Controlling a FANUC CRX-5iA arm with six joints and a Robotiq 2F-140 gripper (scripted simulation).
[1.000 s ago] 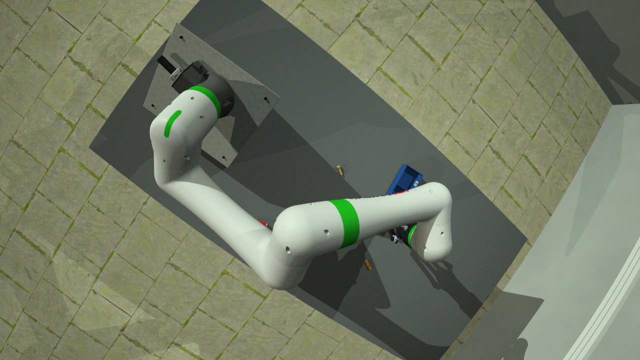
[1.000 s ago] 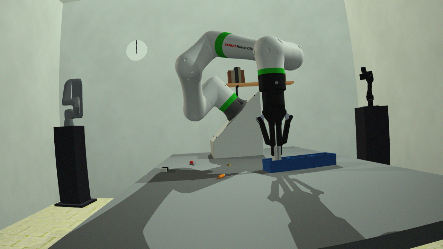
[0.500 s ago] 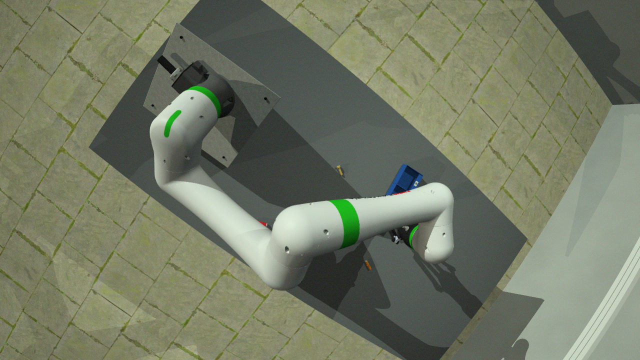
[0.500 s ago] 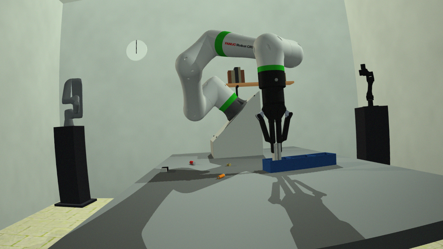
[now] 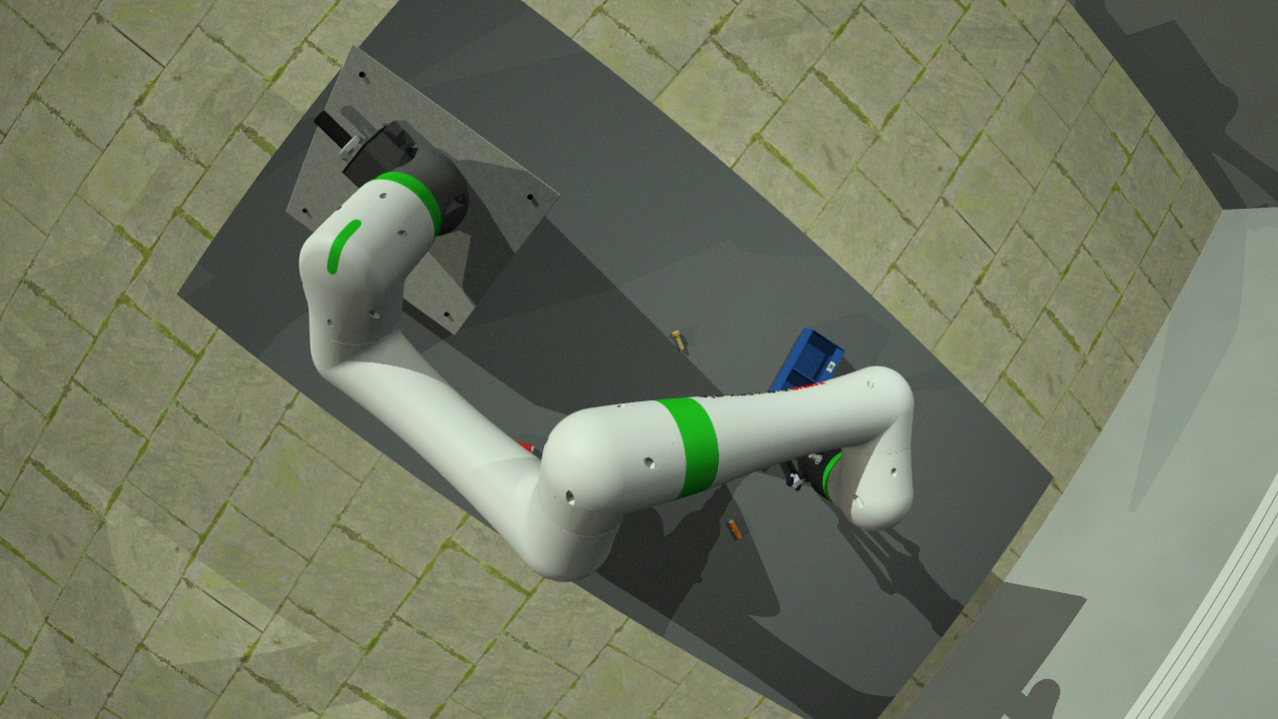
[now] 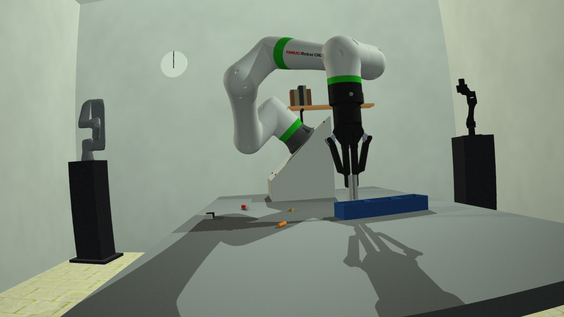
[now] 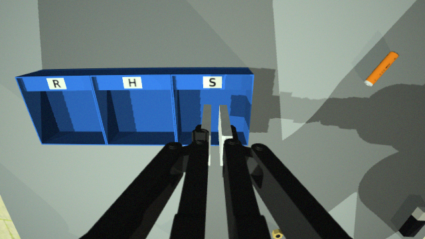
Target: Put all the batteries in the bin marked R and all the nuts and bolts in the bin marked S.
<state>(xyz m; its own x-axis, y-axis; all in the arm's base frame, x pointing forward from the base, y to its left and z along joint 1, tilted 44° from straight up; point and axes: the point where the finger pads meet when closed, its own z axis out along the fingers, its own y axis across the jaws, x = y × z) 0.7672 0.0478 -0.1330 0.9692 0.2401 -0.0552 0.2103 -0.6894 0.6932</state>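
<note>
My hand is 2 cm past the blue three-compartment bin, 8 cm to the right of it and 6 cm above it. Round my hand: orange battery (9 cm ahead, 18 cm to the right, 7 cm below); then yellow bolt (26 cm behind, 7 cm below); then brass nut (22 cm behind, 17 cm to the right, 7 cm below).
</note>
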